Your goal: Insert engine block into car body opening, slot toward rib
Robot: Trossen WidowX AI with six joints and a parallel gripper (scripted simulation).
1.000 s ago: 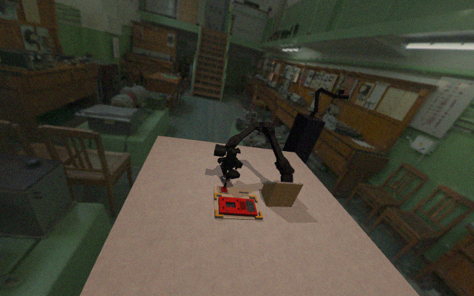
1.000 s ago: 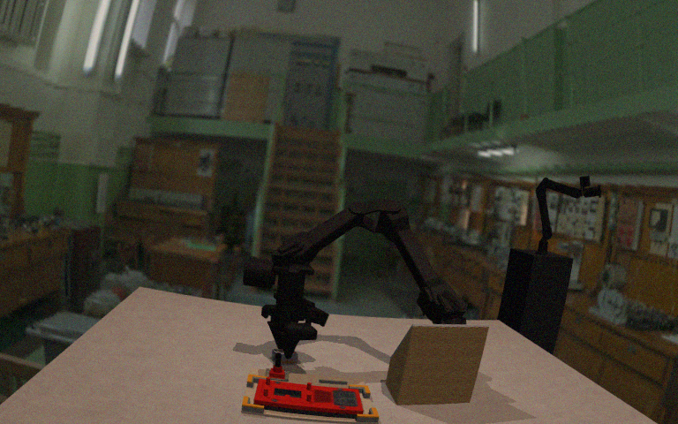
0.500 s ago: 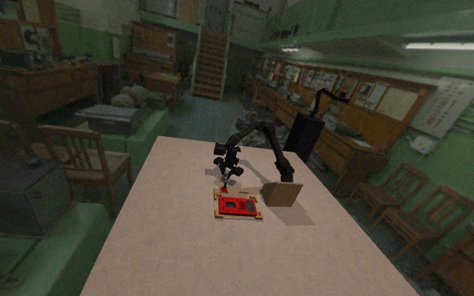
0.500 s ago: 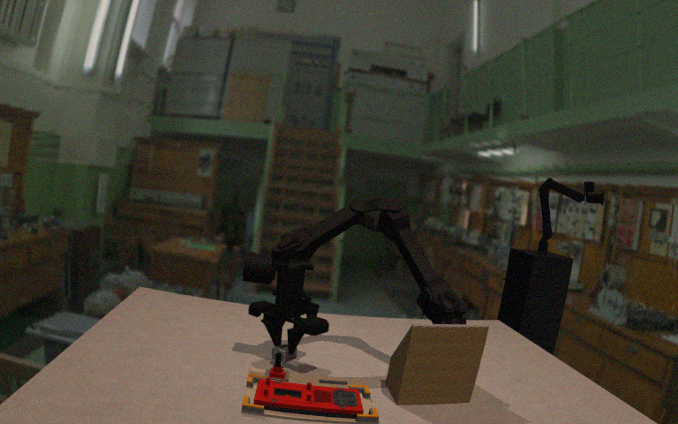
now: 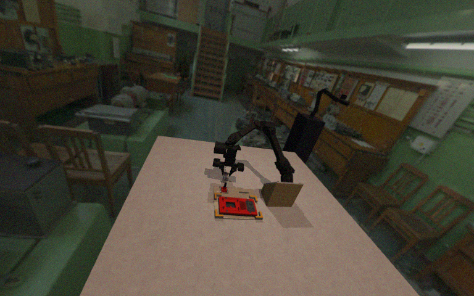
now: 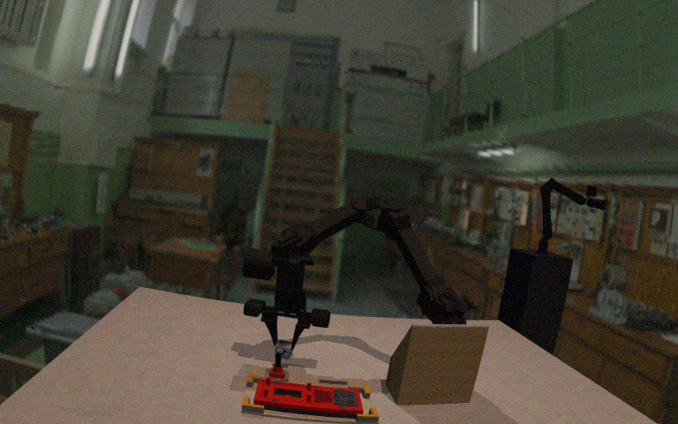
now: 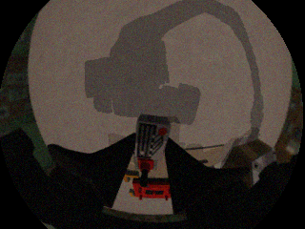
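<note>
The dark post is 20 mm ahead of my gripper tip, 80 mm to the left of it and 10 mm below it. Round my gripper tip: engine block (10 mm below).
</note>
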